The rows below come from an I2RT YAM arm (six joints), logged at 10 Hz.
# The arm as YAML. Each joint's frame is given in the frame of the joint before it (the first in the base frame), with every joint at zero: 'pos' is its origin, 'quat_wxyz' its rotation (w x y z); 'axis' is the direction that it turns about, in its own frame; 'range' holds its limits. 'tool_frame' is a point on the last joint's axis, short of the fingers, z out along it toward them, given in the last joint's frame.
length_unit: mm
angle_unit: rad
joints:
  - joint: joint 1
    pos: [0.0, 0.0, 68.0]
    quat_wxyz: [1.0, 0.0, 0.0, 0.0]
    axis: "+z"
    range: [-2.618, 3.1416]
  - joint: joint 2
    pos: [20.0, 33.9, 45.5]
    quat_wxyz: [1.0, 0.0, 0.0, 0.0]
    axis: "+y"
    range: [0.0, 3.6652]
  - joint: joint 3
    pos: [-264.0, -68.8, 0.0]
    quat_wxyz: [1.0, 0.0, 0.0, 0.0]
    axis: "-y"
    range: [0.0, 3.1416]
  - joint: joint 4
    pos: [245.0, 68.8, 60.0]
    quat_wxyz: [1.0, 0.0, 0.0, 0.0]
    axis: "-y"
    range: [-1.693, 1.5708]
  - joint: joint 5
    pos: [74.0, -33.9, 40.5]
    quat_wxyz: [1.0, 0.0, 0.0, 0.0]
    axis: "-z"
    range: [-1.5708, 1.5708]
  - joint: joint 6
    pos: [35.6, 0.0, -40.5]
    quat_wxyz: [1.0, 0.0, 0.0, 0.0]
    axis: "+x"
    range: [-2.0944, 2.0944]
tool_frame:
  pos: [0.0, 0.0, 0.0]
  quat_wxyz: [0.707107, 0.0, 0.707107, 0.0]
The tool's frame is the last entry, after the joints.
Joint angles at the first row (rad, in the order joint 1, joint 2, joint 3, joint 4, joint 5, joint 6):
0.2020, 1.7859, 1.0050, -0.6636, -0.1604, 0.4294
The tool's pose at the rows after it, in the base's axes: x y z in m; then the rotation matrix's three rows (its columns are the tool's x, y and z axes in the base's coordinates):
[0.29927 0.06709 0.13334], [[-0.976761 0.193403 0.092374], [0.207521 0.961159 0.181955], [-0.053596 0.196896 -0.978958]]
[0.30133 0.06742 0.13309], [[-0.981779 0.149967 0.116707], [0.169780 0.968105 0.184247], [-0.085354 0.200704 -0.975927]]
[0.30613 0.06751 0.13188], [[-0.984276 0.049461 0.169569], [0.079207 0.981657 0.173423], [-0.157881 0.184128 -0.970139]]
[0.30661 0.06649 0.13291], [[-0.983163 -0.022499 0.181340], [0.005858 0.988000 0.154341], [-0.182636 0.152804 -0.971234]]
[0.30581 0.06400 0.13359], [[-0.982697 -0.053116 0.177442], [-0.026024 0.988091 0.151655], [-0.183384 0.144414 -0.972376]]
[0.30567 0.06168 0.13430], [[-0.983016 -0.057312 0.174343], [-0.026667 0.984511 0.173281], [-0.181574 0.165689 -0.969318]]
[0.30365 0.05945 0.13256], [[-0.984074 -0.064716 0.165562], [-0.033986 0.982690 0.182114], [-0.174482 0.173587 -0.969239]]
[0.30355 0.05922 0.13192], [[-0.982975 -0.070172 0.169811], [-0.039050 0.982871 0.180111], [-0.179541 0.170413 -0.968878]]
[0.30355 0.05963 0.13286], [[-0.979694 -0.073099 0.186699], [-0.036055 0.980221 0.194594], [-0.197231 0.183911 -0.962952]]
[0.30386 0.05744 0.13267], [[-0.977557 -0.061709 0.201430], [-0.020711 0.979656 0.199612], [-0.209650 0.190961 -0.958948]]
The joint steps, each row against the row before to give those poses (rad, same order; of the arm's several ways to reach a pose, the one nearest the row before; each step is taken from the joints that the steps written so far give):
0.0000, 0.0000, 0.0000, 0.0027, 0.0000, -0.0130
0.0000, -0.0008, -0.0038, 0.0279, 0.0027, -0.0397
-0.0004, 0.0019, -0.0073, 0.0595, 0.0213, -0.0957
-0.0011, -0.0038, -0.0004, 0.0038, 0.0210, -0.0767
-0.0073, -0.0042, -0.0015, -0.0080, 0.0004, -0.0393
-0.0099, -0.0034, -0.0015, -0.0016, -0.0240, -0.0099
-0.0073, -0.0019, -0.0099, 0.0000, -0.0119, -0.0142
-0.0003, -0.0004, -0.0038, 0.0073, 0.0027, -0.0057
0.0000, -0.0080, -0.0081, 0.0202, -0.0114, 0.0027
-0.0076, -0.0046, -0.0083, 0.0187, -0.0042, 0.0076

